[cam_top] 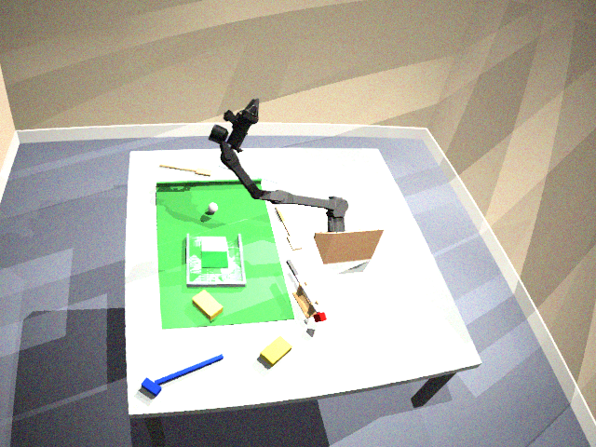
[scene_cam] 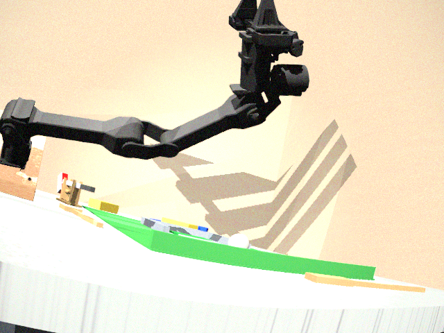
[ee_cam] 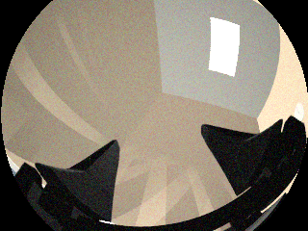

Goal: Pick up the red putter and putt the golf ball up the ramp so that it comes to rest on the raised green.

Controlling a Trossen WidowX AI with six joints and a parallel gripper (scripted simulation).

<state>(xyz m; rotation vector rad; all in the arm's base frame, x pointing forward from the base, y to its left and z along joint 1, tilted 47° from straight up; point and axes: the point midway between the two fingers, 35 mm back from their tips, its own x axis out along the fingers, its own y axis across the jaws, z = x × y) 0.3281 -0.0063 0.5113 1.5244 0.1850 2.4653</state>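
My gripper tip is now 650 mm to the right of the wooden stand, 440 mm above it and 70 mm past it. Also, from my gripper tip: blue putter (850 mm to the left, 460 mm below, 430 mm ahead); then white golf ball (450 mm below, 170 mm ahead, 130 mm to the left).
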